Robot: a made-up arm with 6 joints.
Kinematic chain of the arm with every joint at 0, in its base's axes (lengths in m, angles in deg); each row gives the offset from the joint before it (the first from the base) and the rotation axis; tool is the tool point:
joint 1: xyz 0 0 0.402 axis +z
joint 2: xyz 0 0 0 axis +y
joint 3: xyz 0 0 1.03 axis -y
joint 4: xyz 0 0 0 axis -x
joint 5: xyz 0.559 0 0 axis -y
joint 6: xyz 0 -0.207 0 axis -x
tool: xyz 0 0 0
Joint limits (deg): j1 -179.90..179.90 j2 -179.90..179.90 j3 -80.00..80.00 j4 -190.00..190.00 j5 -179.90..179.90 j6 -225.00..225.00
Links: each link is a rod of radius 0.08 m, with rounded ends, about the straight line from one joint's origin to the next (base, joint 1, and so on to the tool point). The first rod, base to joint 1, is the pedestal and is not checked.
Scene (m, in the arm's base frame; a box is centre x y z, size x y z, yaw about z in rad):
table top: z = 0
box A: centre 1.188 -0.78 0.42 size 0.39 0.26 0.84 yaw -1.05
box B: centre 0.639 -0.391 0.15 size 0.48 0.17 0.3 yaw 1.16
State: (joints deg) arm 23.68 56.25 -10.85 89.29 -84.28 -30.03
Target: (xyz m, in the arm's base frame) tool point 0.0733 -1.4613 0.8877
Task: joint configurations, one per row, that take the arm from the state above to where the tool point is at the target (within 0.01 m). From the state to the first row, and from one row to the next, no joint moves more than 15 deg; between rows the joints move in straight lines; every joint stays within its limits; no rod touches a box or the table.
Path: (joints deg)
1: 10.24 50.51 -10.23 88.94 -82.86 -24.88
2: -3.20 44.78 -9.61 88.59 -81.43 -19.74
3: -16.64 39.04 -9.00 88.24 -80.01 -14.59
4: -30.08 33.31 -8.38 87.89 -78.59 -9.44
5: -43.52 27.57 -7.76 87.54 -77.16 -4.29
6: -56.96 21.83 -7.14 87.19 -75.74 0.85
7: -66.47 33.81 5.81 84.23 -78.59 -9.44
8: -75.98 45.79 18.76 81.26 -81.43 -19.74
9: -85.48 57.77 31.71 78.30 -84.28 -30.03

